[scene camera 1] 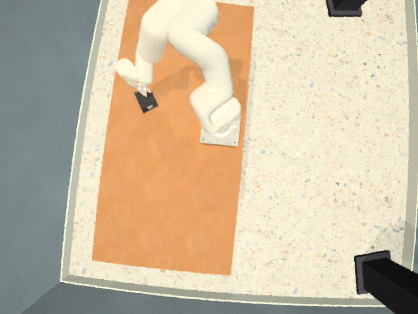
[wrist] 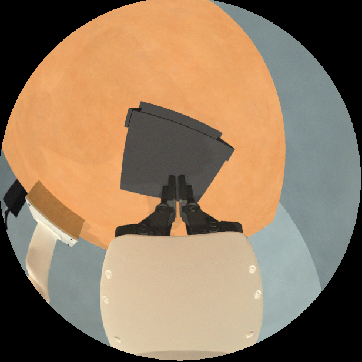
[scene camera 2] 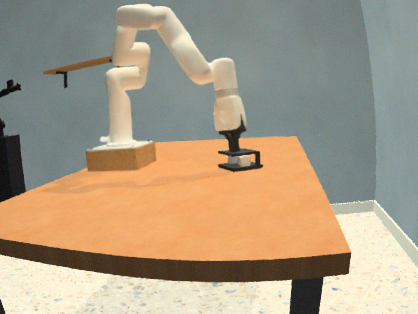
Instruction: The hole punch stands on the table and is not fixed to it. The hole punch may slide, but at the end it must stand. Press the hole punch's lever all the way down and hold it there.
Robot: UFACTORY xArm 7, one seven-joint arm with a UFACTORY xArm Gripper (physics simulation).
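Where they show: gripper, fingertip midpoint: (scene camera 1: pixel 146 94) (scene camera 2: pixel 234 151); arm's base, link origin: (scene camera 2: pixel 121 145).
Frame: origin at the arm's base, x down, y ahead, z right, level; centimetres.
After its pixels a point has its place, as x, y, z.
The hole punch (scene camera 1: pixel 148 103) {2.7, 41.4, 18.9} (scene camera 2: pixel 257 158) {5.0, 49.1, 27.0} stands upright on the table, dark with light blocks between its lever and its base. Its lever (scene camera 2: pixel 248 152) {2.9, 46.3, 27.4} (wrist: pixel 172 145) is a flat dark plate, about level in scene camera 2, with a gap between it and the base (scene camera 2: pixel 241 167) {7.1, 43.7, 29.0}. My gripper (scene camera 2: pixel 234 149) {2.7, 42.2, 24.5} (wrist: pixel 176 184) is shut and empty and points down. Its fingertips are at the top of the lever, near the edge opposite the upright post; they appear to touch it. In scene camera 1 the arm hides part of the punch and most of the gripper.
The arm's base block (scene camera 2: pixel 121 157) {3.4, 2.5, 12.7} (wrist: pixel 55 210) stands on the orange table (scene camera 1: pixel 165 210) {8.3, 38.0, -46.8} (scene camera 2: pixel 190 215) {8.3, 29.2, 74.1}, to the left of the punch in scene camera 2. A table edge lies beyond the punch. Another table and a dark stand (scene camera 2: pixel 10 165) are in the background.
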